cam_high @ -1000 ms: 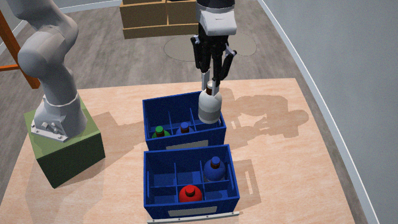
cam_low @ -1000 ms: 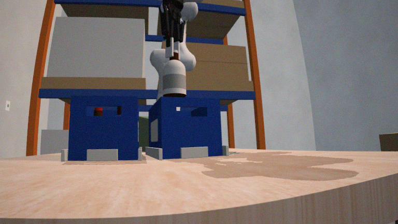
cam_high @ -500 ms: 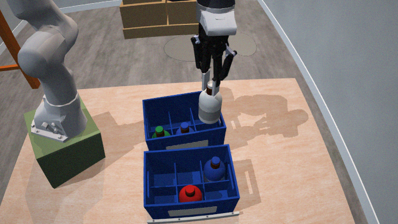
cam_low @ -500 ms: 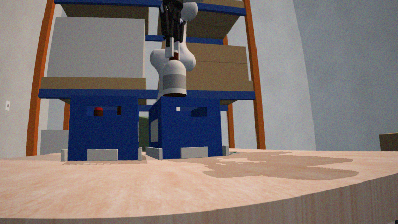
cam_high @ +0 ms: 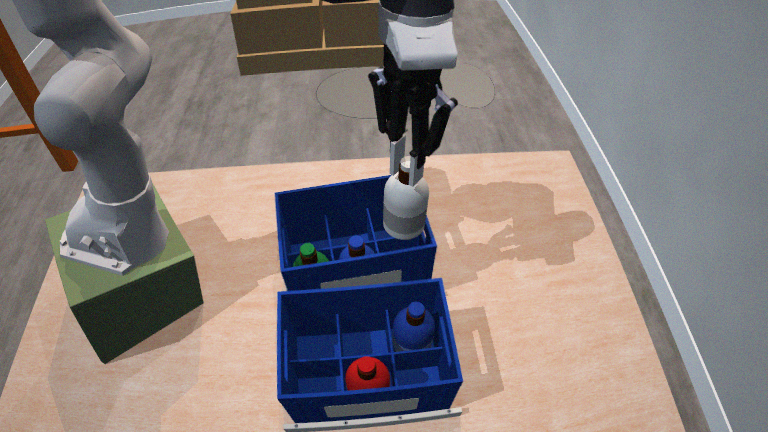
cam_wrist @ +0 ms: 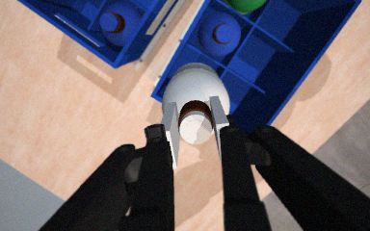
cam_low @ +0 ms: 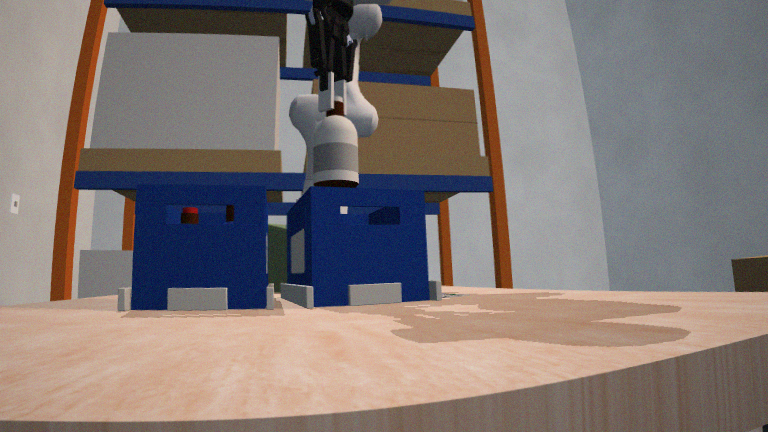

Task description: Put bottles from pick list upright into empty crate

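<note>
Right now the white bottle is 8 cm below my hand. Also, from my hand: red bottle 26 cm below, 24 cm to the right, 8 cm behind; green-labelled bottle 26 cm below, 17 cm behind, 2 cm to the right; blue bottle 26 cm below, 15 cm to the right, 1 cm ahead.
</note>
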